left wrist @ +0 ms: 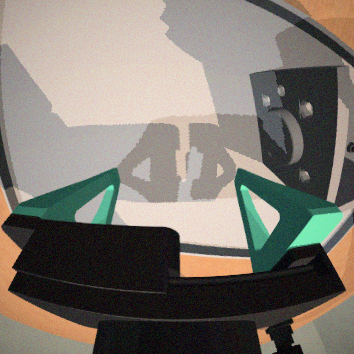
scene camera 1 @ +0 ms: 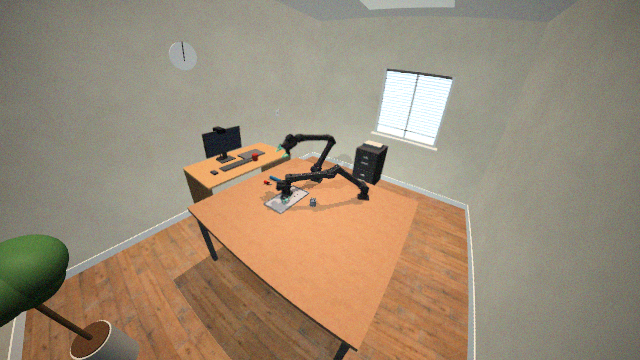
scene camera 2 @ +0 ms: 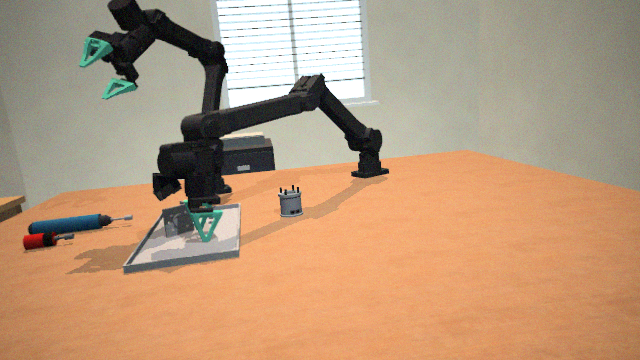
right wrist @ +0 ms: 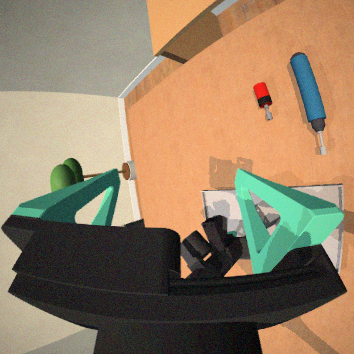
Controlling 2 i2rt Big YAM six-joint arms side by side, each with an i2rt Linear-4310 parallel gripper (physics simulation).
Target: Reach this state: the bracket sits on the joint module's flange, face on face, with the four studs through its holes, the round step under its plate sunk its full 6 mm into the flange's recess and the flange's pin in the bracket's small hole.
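Places are measured from the left arm's base along level axes (x left, y up, z ahead), in centimetres.
Where they show: left gripper, between the fingertips: (left wrist: pixel 176 174) (scene camera 1: pixel 286 201) (scene camera 2: pixel 202 235); right gripper, between the fingertips: (scene camera 1: pixel 278 154) (scene camera 2: pixel 93 83) (right wrist: pixel 177 174); left arm's base, origin of its link: (left wrist: pixel 277 324) (scene camera 1: pixel 363 197) (scene camera 2: pixel 370 174); right arm's base, origin of its link: (scene camera 1: pixel 316 180).
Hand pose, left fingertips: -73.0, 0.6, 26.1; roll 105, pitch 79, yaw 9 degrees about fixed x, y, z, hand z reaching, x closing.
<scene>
Things, the pixels of their centre, and the offset from my left fingertips, as dx, dy, dz. Level surfaces: height alone.
- bracket, middle of its body: (left wrist: pixel 315 126) (scene camera 2: pixel 175 218) (right wrist: pixel 263 214) -3.3, +3.3, -8.8
- tray, middle of its body: (left wrist: pixel 239 161) (scene camera 2: pixel 194 230) (right wrist: pixel 261 225) (scene camera 1: pixel 287 198) -0.3, +0.2, -5.0
- grey joint module, middle of its body: (scene camera 2: pixel 290 200) (scene camera 1: pixel 312 201) +25.1, +3.1, -1.4
- blue-handled tool, middle of its body: (right wrist: pixel 311 101) (scene camera 2: pixel 83 223) -20.5, +1.4, -33.1
- table, height of its surface: dy -0.6
The bracket (scene camera 2: pixel 172 225) (left wrist: pixel 322 130) is dark, with holes and a round step on its plate. Its plate stands upright in the tray (scene camera 2: pixel 180 262) (left wrist: pixel 215 251). My left gripper (scene camera 1: pixel 285 199) (scene camera 2: pixel 197 222) (left wrist: pixel 176 174) is open, low over the tray, with the bracket off to one side, at the right in the left wrist view. Nothing is between its fingers. The grey joint module (scene camera 1: pixel 313 202) (scene camera 2: pixel 291 205) stands upright on the table beside the tray, studs up; its pin and recess cannot be made out. My right gripper (scene camera 2: pixel 93 82) (right wrist: pixel 177 174) is open and empty, high up.
A blue-handled tool (scene camera 2: pixel 65 224) (right wrist: pixel 307 87) and a shorter red one (scene camera 2: pixel 40 241) (right wrist: pixel 262 93) lie on the table (scene camera 1: pixel 300 250) beyond the tray, at the left in scene camera 2. A desk (scene camera 1: pixel 200 176) with a monitor (scene camera 1: pixel 222 142) stands behind the table.
</scene>
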